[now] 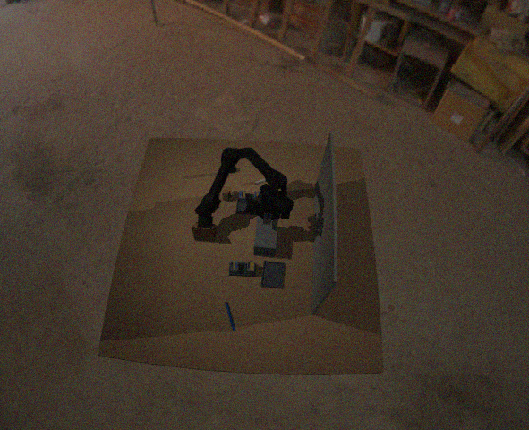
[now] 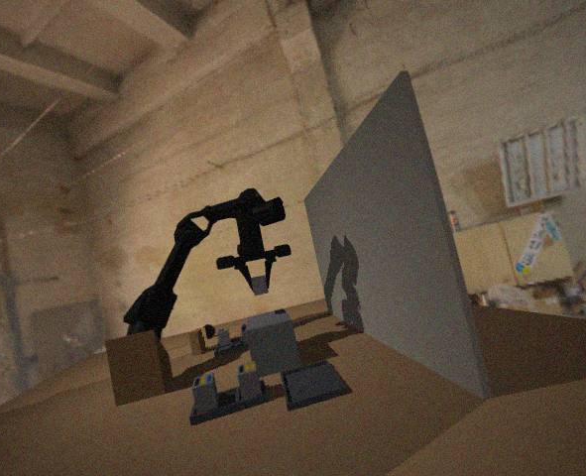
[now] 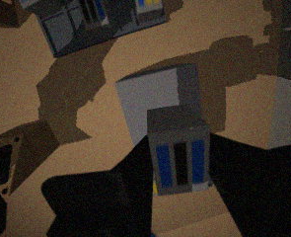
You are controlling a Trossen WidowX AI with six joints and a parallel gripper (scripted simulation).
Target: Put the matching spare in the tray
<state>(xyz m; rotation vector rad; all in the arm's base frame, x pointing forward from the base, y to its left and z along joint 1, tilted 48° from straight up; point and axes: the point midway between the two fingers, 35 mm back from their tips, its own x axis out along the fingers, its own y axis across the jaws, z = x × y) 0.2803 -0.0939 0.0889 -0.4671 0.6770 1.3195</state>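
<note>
Right now the mounted unit is 20 mm to the right of my gripper tip and 110 mm below it. Also, from my gripper tip: grey wall panel 240 mm ahead, 60 mm to the right, 60 mm above; rack 110 mm behind, 180 mm to the right, 160 mm below; grey spare 20 mm above.
</note>
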